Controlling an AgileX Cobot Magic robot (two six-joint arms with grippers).
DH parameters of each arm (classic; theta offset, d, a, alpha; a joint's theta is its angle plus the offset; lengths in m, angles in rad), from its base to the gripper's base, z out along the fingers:
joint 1: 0 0.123 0 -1.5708
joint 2: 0.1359 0 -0.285 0
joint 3: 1.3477 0 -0.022 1.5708
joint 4: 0 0.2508 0 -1.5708
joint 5: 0 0 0.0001 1.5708
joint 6: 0 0.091 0 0
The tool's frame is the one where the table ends.
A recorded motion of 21 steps. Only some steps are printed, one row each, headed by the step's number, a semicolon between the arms.
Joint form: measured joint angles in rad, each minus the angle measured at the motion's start. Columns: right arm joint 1, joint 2, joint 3, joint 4, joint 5, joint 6; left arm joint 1, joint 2, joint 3, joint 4, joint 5, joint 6.
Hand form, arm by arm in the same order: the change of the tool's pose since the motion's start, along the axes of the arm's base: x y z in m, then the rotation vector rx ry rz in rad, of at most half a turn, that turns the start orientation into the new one. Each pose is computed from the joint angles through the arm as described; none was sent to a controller.
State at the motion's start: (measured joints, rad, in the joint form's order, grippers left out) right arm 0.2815 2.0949 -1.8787 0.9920 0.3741 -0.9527; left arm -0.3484 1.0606 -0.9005 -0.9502 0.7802 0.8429
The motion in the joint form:
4: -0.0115 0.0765 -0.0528 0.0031 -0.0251 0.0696; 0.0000 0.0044 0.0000 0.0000 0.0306 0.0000
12: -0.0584 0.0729 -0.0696 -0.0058 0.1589 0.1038; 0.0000 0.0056 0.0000 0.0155 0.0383 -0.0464
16: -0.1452 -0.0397 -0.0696 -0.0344 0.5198 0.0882; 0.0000 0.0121 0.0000 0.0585 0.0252 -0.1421
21: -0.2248 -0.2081 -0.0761 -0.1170 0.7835 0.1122; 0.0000 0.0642 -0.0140 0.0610 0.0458 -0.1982
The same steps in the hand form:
4: 0.0184 -0.0028 -0.0208 0.0520 0.0465 -0.0552; -0.0016 -0.0011 -0.0019 0.0058 0.0215 -0.0248
12: 0.0149 -0.0160 -0.0208 0.0656 0.1496 0.0370; -0.0018 -0.0008 -0.0032 0.0022 0.0577 -0.0101
16: -0.0195 -0.0461 0.0213 0.0190 0.2356 0.2507; 0.0011 0.0007 -0.0064 0.0012 0.1143 0.0443
21: -0.0713 -0.0806 0.0840 -0.0767 0.2418 0.3520; 0.0107 -0.0038 -0.0141 -0.0020 0.2041 0.0574

